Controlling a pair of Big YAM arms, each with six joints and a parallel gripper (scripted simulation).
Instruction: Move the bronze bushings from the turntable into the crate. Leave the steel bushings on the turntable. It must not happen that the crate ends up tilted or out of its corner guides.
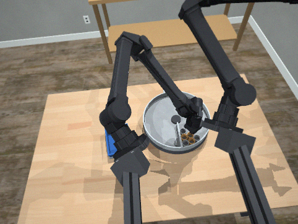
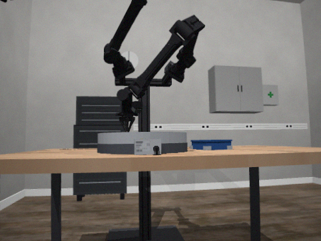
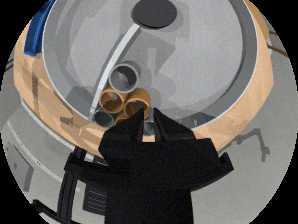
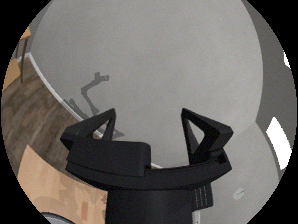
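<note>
Now: the blue crate 90 mm ahead of my left hand, 440 mm to the left of it and 80 mm below it.
</note>
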